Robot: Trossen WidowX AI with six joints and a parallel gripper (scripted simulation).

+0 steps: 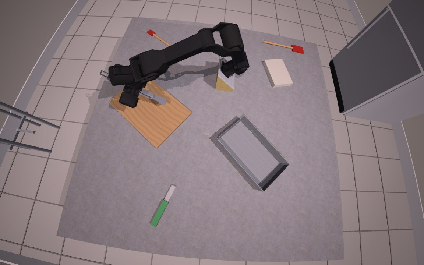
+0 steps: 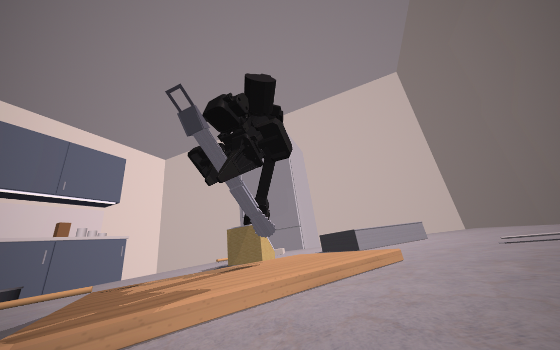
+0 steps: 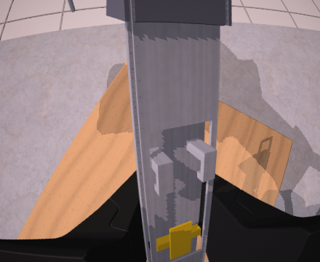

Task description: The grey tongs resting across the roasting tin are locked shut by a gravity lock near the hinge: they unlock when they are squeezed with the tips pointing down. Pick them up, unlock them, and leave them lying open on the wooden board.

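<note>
Right now the yellow lock piece is 3 cm to the left of my gripper tip and 3 cm above it. Round my gripper tip: cream block 70 cm to the left, 35 cm behind, 12 cm below; roasting tin 58 cm to the left, 15 cm ahead, 11 cm below; wooden board 13 cm below, 5 cm to the left, 1 cm ahead.
</note>
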